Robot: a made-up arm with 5 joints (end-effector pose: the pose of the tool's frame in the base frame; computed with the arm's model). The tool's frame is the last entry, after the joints.
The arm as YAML. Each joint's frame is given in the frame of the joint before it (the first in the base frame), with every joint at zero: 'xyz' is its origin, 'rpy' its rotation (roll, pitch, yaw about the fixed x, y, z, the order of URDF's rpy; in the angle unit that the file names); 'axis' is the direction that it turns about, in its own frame. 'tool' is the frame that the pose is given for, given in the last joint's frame.
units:
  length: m
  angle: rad
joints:
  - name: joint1
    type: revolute
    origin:
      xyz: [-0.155, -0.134, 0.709]
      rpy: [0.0, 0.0, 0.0]
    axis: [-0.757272, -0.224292, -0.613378]
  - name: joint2
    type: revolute
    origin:
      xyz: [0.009, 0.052, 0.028]
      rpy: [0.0, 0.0, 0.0]
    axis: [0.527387, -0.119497, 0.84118]
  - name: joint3
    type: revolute
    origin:
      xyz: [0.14, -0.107, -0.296]
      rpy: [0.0, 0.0, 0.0]
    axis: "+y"
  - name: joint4
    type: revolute
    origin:
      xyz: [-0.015, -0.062, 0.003]
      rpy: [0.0, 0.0, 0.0]
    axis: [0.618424, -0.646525, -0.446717]
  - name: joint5
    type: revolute
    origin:
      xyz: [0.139, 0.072, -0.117]
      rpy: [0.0, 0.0, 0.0]
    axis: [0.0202, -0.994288, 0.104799]
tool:
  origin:
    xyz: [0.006, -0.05, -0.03]
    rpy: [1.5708, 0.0, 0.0]
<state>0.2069 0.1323 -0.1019 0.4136 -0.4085</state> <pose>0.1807 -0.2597 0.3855 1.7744 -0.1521 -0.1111</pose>
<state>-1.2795 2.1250 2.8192 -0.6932 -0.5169</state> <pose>-0.2536 0.0496 0.8966 -1.4261 0.4407 1.0357</pose>
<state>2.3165 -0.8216 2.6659 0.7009 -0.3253</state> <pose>-0.4371 -0.1795 0.5866 -1.0814 1.7548 1.2070</pose>
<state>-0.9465 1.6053 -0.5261 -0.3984 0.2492</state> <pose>-0.3629 0.3359 0.9740 -1.9960 -0.2880 -1.5198</pose>
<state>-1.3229 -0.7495 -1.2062 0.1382 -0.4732</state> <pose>0.0145 -0.0572 0.4100 2.2102 -0.2099 0.3081</pose>
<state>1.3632 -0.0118 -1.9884 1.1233 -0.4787</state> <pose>-0.2110 -0.2877 0.7857 0.3003 -0.4400 2.0363</pose>
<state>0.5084 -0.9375 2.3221 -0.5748 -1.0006</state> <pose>-0.3562 -0.2304 0.6576 -0.7178 -1.4159 1.6260</pose>
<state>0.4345 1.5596 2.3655 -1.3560 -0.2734</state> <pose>0.0988 -0.0882 0.5197 -1.7598 2.3535 -0.3451</pose>
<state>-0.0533 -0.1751 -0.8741 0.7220 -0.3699</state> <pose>0.1206 -0.2787 0.5395 1.9086 -0.8924 0.6863</pose>
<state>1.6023 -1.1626 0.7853 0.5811 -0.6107</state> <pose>-0.5918 -0.2877 0.7343 0.4368 -2.3940 -1.2720</pose>
